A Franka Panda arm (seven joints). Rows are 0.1 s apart.
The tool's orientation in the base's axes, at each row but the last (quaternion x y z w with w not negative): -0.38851, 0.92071, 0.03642, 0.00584; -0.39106, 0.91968, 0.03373, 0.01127; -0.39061, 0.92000, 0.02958, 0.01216; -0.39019, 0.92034, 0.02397, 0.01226; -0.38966, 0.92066, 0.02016, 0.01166; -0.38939, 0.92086, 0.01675, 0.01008
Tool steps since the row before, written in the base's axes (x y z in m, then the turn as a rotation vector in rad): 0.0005, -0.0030, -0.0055, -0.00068, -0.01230, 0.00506; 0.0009, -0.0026, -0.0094, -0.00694, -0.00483, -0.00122; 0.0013, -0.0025, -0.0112, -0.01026, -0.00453, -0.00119; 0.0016, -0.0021, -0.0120, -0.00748, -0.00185, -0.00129; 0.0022, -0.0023, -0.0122, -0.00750, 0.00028, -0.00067; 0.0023, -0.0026, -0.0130, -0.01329, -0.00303, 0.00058
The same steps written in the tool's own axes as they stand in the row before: 0.0020, -0.0028, 0.0053, 0.00907, -0.00775, -0.00592; 0.0017, -0.0029, 0.0092, 0.00834, 0.00159, 0.00091; 0.0014, -0.0032, 0.0110, 0.01043, 0.00419, 0.00091; 0.0009, -0.0030, 0.0119, 0.00658, 0.00405, 0.00116; 0.0006, -0.0035, 0.0121, 0.00504, 0.00556, 0.00064; 0.0007, -0.0038, 0.0129, 0.01141, 0.00744, -0.00077
